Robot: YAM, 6 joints.
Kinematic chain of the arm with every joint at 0, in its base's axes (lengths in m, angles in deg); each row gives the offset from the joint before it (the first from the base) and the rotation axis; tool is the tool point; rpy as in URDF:
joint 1: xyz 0 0 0.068 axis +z
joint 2: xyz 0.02 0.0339 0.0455 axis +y
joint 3: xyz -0.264 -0.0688 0 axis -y
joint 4: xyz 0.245 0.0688 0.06 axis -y
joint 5: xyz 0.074 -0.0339 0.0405 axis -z
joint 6: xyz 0.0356 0 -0.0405 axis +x
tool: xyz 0 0 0 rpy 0 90 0
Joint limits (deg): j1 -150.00..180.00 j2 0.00..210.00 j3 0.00..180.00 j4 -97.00..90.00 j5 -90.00..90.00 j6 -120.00..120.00
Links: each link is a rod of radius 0.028 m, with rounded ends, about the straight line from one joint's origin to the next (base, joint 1, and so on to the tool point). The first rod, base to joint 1, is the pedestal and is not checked.
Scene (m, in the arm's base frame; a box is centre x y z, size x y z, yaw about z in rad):
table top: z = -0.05
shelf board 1: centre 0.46 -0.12 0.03 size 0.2 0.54 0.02 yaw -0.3
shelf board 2: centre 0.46 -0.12 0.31 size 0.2 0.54 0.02 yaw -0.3
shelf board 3: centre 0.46 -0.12 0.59 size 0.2 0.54 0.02 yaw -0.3
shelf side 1: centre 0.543 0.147 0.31 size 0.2 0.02 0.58 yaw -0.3
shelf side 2: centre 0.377 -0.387 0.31 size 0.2 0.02 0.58 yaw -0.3
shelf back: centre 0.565 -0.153 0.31 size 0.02 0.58 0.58 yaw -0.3
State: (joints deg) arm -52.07 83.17 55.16 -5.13 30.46 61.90
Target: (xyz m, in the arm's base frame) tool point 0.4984 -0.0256 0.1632
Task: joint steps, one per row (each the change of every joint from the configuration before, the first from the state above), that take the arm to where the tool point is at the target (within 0.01 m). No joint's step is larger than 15 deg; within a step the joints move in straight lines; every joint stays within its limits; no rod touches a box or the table.
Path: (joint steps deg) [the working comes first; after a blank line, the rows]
Joints at the target: -1.33 126.95 88.36 7.35 23.16 61.90
Straight joint move there: touches shelf board 2.

1: 11.05 9.69 0.48 5.85 1.43 13.86
2: 11.04 9.69 0.47 5.85 1.44 13.86
3: 11.05 9.68 0.48 5.84 1.43 13.86
4: 5.87 4.91 10.59 -1.68 -3.86 -13.86
5: 5.86 4.90 10.59 -1.69 -3.87 -13.86
6: 5.87 4.91 10.59 -1.69 -3.87 -13.86

